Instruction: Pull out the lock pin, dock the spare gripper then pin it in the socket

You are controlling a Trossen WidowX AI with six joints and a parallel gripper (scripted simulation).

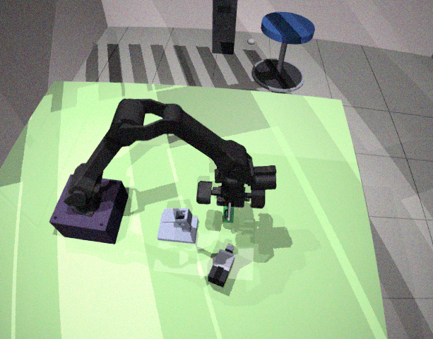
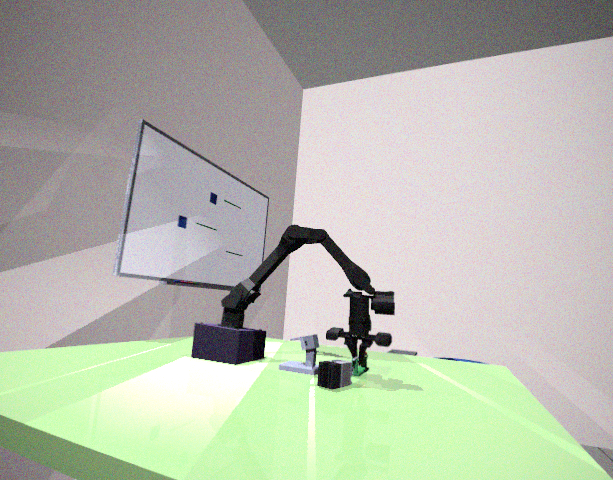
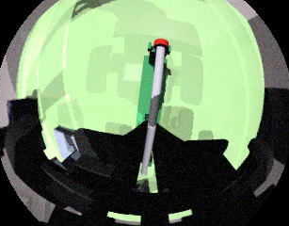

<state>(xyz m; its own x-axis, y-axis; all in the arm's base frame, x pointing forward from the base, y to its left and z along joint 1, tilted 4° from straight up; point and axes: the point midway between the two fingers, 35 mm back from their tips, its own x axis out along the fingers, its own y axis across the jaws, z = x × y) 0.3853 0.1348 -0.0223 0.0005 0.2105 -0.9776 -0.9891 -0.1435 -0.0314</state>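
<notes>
Now: gripper tip 20 mm to the right of the green fixture. Round my gripper tip: spare gripper 180 mm to the right, 20 mm ahead, 10 mm above; grey mount 120 mm behind, 100 mm to the right, 30 mm above.
</notes>
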